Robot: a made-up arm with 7 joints. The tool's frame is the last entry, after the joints.
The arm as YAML. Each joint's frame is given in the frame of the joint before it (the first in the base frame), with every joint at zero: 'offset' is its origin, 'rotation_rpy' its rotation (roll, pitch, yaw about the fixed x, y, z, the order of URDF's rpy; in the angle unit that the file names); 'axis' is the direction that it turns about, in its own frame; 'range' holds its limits. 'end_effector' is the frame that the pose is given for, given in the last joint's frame.
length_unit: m
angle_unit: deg
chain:
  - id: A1
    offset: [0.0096, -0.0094, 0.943]
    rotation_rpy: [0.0, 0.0, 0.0]
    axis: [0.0, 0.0, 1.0]
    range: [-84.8, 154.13]
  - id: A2
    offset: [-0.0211, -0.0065, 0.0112]
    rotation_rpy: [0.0, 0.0, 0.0]
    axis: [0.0, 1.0, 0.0]
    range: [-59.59, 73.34]
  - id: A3
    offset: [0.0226, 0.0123, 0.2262]
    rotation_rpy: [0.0, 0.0, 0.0]
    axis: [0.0, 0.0, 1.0]
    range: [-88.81, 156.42]
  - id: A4
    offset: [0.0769, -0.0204, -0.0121]
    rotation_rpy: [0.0, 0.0, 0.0]
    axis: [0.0, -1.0, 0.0]
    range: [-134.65, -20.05]
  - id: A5
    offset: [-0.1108, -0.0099, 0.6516]
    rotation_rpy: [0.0, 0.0, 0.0]
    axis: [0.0, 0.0, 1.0]
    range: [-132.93, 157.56]
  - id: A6
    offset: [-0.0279, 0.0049, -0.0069]
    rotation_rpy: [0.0, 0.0, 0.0]
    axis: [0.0, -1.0, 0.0]
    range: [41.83, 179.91]
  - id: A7
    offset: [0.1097, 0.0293, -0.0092]
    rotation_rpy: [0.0, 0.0, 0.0]
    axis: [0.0, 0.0, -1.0]
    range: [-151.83, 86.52]
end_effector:
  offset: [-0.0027, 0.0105, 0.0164]
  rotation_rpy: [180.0, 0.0, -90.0]
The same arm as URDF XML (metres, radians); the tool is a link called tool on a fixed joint. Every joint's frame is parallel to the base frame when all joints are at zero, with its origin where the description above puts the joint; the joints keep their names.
<robot name="arm">
  <link name="base"/>
  <link name="link1"/>
  <link name="link2"/>
  <link name="link3"/>
  <link name="link4"/>
  <link name="link5"/>
  <link name="link6"/>
  <link name="link7"/>
  <link name="tool"/>
  <joint name="A1" type="revolute">
    <parent link="base"/>
    <child link="link1"/>
    <origin xyz="0.0096 -0.0094 0.943"/>
    <axis xyz="0 0 1"/>
    <limit lower="-1.48" upper="2.6901"/>
  </joint>
  <joint name="A2" type="revolute">
    <parent link="link1"/>
    <child link="link2"/>
    <origin xyz="-0.0211 -0.0065 0.0112"/>
    <axis xyz="0 1 0"/>
    <limit lower="-1.04" upper="1.28"/>
  </joint>
  <joint name="A3" type="revolute">
    <parent link="link2"/>
    <child link="link3"/>
    <origin xyz="0.0226 0.0123 0.2262"/>
    <axis xyz="0 0 1"/>
    <limit lower="-1.55" upper="2.73"/>
  </joint>
  <joint name="A4" type="revolute">
    <parent link="link3"/>
    <child link="link4"/>
    <origin xyz="0.0769 -0.0204 -0.0121"/>
    <axis xyz="0 -1 0"/>
    <limit lower="-2.3501" upper="-0.3499"/>
  </joint>
  <joint name="A5" type="revolute">
    <parent link="link4"/>
    <child link="link5"/>
    <origin xyz="-0.1108 -0.0099 0.6516"/>
    <axis xyz="0 0 1"/>
    <limit lower="-2.3201" upper="2.7499"/>
  </joint>
  <joint name="A6" type="revolute">
    <parent link="link5"/>
    <child link="link6"/>
    <origin xyz="-0.0279 0.0049 -0.0069"/>
    <axis xyz="0 -1 0"/>
    <limit lower="0.7301" upper="3.14"/>
  </joint>
  <joint name="A7" type="revolute">
    <parent link="link6"/>
    <child link="link7"/>
    <origin xyz="0.1097 0.0293 -0.0092"/>
    <axis xyz="0 0 -1"/>
    <limit lower="-2.6499" upper="1.5101"/>
  </joint>
  <joint name="tool_joint" type="fixed">
    <parent link="link7"/>
    <child link="tool"/>
    <origin xyz="-0.0027 0.0105 0.0164" rpy="3.1416 0 -1.5708"/>
  </joint>
</robot>

